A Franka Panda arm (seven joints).
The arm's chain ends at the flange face. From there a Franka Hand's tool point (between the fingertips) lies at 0.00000 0.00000 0.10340 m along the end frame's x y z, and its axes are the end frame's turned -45 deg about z.
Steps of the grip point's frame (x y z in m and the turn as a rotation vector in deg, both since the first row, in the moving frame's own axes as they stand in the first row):
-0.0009 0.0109 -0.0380 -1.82 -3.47 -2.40
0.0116 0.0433 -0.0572 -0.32 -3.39 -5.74
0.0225 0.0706 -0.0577 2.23 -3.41 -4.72
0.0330 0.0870 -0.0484 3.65 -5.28 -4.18
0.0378 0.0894 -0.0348 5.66 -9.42 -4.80
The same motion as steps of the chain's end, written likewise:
0.0090 0.0016 -0.0378 -3.74 -1.17 -2.40
0.0425 0.0175 -0.0570 -2.62 -2.17 -5.74
0.0730 0.0322 -0.0574 -0.83 -3.99 -4.72
0.0961 0.0357 -0.0478 -1.15 -6.31 -4.18
0.1088 0.0309 -0.0329 -2.66 -10.66 -4.80

